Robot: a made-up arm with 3 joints. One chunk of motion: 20 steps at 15 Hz.
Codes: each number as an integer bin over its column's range. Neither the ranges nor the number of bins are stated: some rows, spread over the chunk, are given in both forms.
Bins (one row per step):
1: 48 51 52 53 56 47
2: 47 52 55 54 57 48
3: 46 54 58 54 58 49
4: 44 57 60 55 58 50
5: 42 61 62 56 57 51
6: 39 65 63 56 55 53
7: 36 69 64 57 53 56
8: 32 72 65 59 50 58
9: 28 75 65 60 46 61
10: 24 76 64 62 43 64
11: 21 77 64 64 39 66
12: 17 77 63 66 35 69
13: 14 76 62 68 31 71
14: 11 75 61 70 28 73
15: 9 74 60 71 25 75
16: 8 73 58 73 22 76
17: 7 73 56 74 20 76
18: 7 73 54 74 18 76
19: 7 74 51 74 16 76
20: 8 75 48 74 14 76
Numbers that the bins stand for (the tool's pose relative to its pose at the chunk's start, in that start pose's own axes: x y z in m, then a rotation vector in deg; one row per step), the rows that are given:
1: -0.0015 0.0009 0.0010 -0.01 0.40 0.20
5: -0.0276 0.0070 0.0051 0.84 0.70 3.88
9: -0.0884 0.0155 0.0063 1.97 -2.53 13.07
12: -0.1362 0.0167 0.0055 3.67 -5.75 20.42
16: -0.1753 0.0142 0.0034 5.65 -9.56 26.86
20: -0.1753 0.0155 -0.0006 5.93 -11.90 26.86
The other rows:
2: -0.0059 0.0015 0.0022 0.27 0.70 1.12
3: -0.0102 0.0027 0.0034 0.27 0.99 2.04
4: -0.0189 0.0045 0.0042 0.56 0.99 2.96
6: -0.0406 0.0094 0.0055 0.84 0.11 5.72
7: -0.0536 0.0118 0.0059 1.12 -0.47 8.47
8: -0.0710 0.0136 0.0063 1.69 -1.35 10.31
10: -0.1058 0.0161 0.0059 2.54 -3.40 15.83
11: -0.1188 0.0167 0.0059 3.10 -4.58 17.67
13: -0.1492 0.0161 0.0051 4.23 -6.92 22.26
14: -0.1622 0.0155 0.0046 4.80 -7.80 24.10
15: -0.1709 0.0148 0.0042 5.08 -8.68 25.94
17: -0.1796 0.0142 0.0026 5.93 -10.14 26.86
18: -0.1796 0.0142 0.0018 5.93 -10.73 26.86
19: -0.1796 0.0148 0.0006 5.93 -11.31 26.86

